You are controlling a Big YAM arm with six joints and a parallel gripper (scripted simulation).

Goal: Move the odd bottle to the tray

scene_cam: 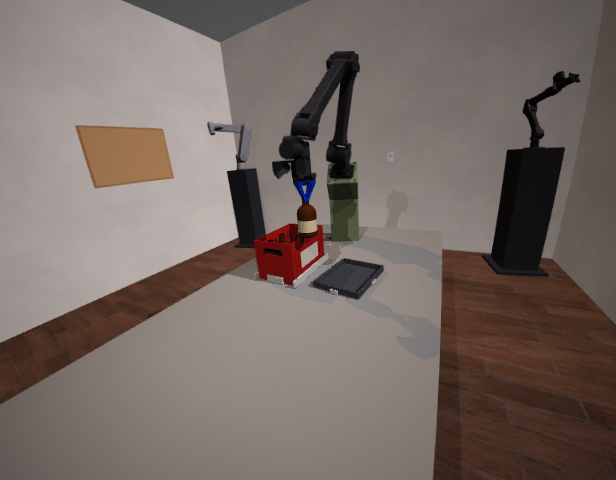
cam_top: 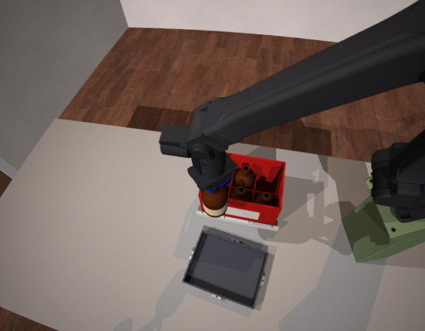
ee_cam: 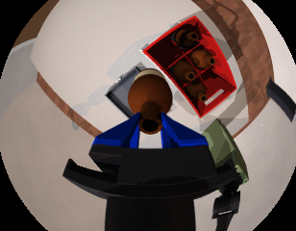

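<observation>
The brown bottle lies 60 mm below my hand. The rest, counted from my hand: dark grey tray 30 mm behind, 150 mm to the left, 320 mm below; then crate 90 mm behind, 120 mm to the right, 250 mm below.
</observation>
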